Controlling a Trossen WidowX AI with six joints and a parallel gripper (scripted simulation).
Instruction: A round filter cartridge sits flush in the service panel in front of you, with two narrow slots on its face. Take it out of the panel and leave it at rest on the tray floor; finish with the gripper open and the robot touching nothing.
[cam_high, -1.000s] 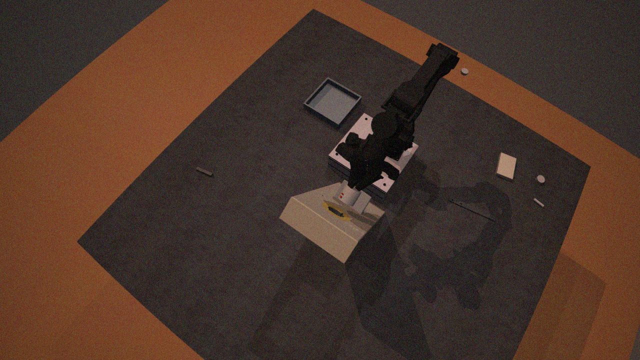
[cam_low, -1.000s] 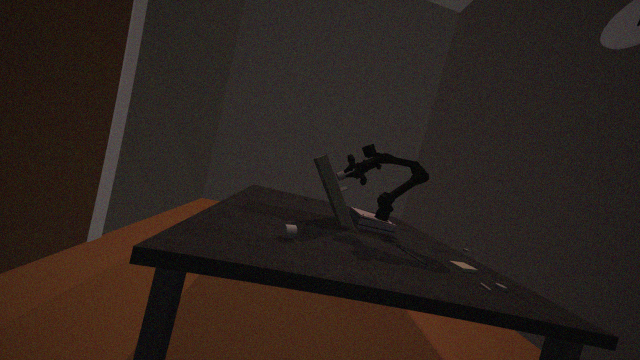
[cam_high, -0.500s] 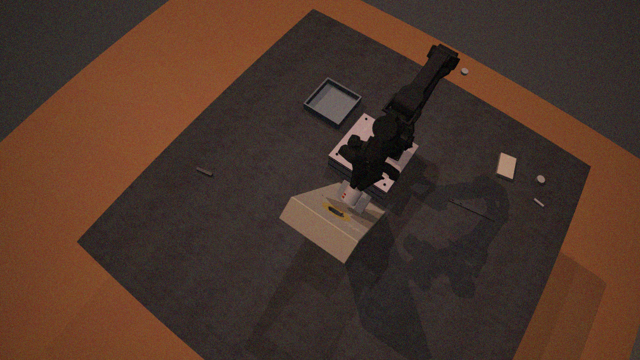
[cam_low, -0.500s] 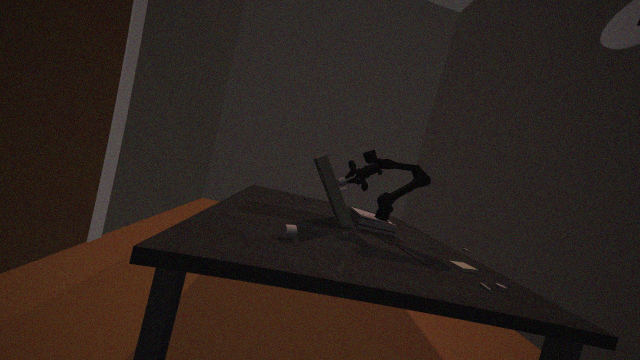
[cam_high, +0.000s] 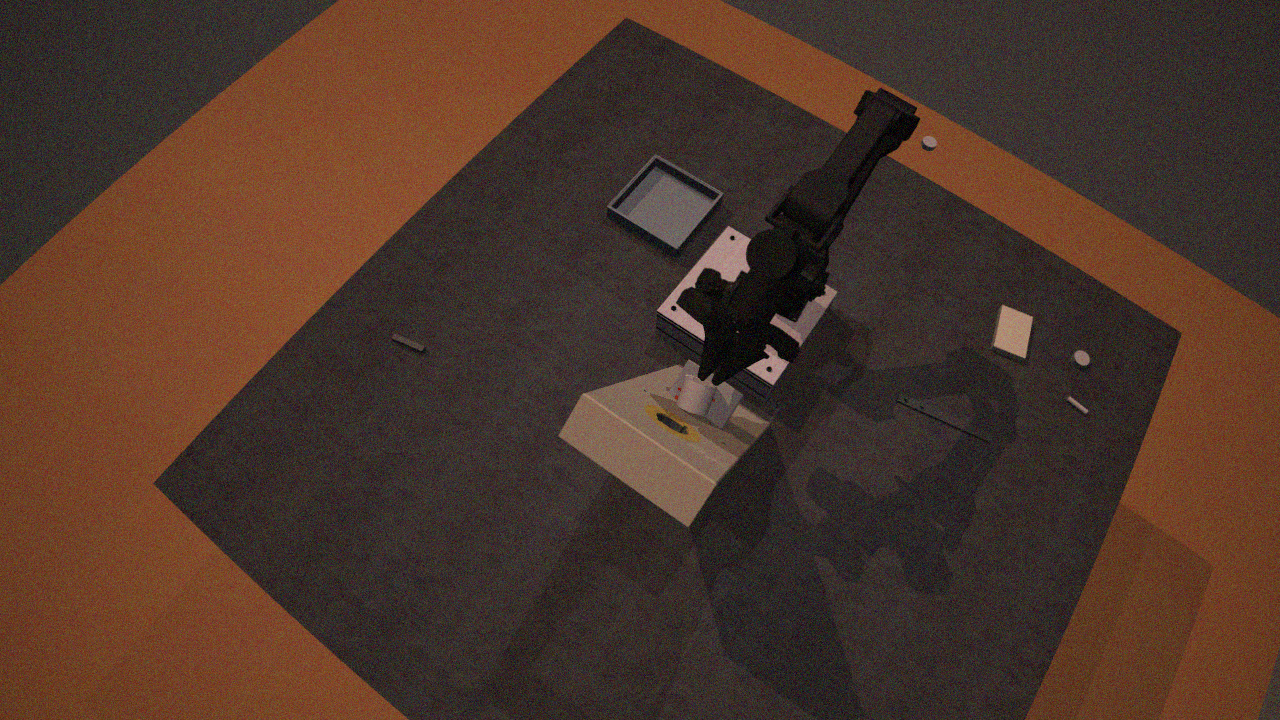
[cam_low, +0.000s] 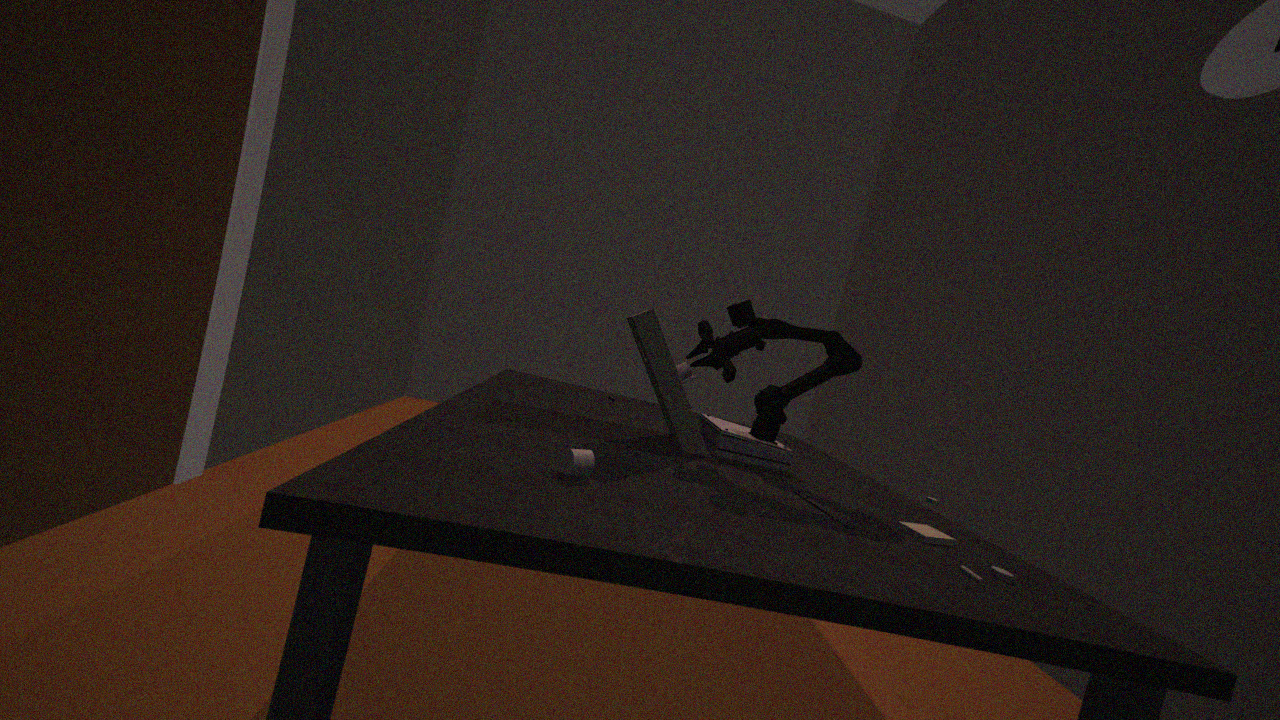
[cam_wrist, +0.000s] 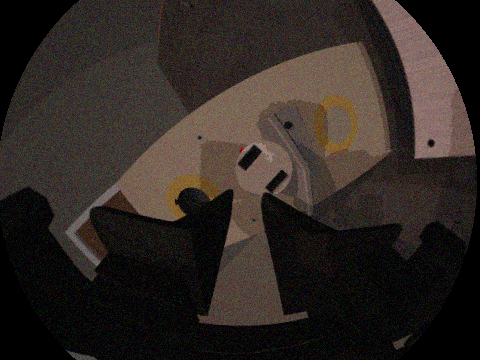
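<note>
Right now my gripper tip is 10 mm short of the round filter cartridge, 10 mm to the left of it and 30 mm above it. From my gripper tip the other things lie so: cream service panel: 50 mm ahead, 50 mm below; bar: 100 mm ahead, 480 mm to the right, 220 mm below; grey-blue tray: 360 mm behind, 250 mm to the right, 220 mm below.
</note>
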